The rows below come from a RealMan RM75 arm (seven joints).
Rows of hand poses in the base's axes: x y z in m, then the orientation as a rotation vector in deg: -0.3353, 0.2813, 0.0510, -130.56, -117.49, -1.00; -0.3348, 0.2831, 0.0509, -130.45, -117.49, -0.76; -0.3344, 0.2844, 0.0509, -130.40, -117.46, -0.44; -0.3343, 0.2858, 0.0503, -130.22, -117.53, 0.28; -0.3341, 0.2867, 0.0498, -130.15, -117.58, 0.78; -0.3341, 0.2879, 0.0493, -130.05, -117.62, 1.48; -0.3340, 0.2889, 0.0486, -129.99, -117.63, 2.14; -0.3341, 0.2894, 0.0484, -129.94, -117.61, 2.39; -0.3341, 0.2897, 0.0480, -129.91, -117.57, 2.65; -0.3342, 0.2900, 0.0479, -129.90, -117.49, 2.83; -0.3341, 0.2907, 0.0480, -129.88, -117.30, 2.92; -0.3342, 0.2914, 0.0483, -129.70, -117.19, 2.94; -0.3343, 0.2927, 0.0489, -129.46, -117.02, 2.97; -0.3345, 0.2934, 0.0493, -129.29, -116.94, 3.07; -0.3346, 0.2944, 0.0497, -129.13, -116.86, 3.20; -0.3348, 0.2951, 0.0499, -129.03, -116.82, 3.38; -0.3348, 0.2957, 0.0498, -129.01, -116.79, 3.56; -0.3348, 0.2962, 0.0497, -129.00, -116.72, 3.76
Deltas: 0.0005, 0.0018, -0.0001, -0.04, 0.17, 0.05; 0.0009, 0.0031, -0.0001, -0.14, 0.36, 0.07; 0.0010, 0.0045, -0.0007, -0.38, 0.77, 0.20; 0.0012, 0.0054, -0.0012, -0.59, 1.02, 0.27; 0.0012, 0.0066, -0.0017, -0.86, 1.39, 0.35; 0.0013, 0.0076, -0.0024, -1.13, 1.73, 0.40; 0.0012, 0.0081, -0.0026, -1.20, 1.88, 0.42; 0.0012, 0.0084, -0.0030, -1.28, 2.04, 0.42; 0.0011, 0.0087, -0.0031, -1.32, 2.16, 0.39; 0.0012, 0.0094, -0.0030, -1.25, 2.31, 0.31; 0.0011, 0.0101, -0.0027, -1.11, 2.45, 0.33; 0.0010, 0.0114, -0.0021, -0.91, 2.67, 0.36; 0.0008, 0.0121, -0.0017, -0.82, 2.83, 0.40; 0.0007, 0.0131, -0.0013, -0.75, 3.01, 0.43; 0.0005, 0.0138, -0.0011, -0.76, 3.16, 0.46; 0.0005, 0.0144, -0.0012, -0.81, 3.27, 0.46; 0.0005, 0.0149, -0.0013, -0.86, 3.41, 0.44
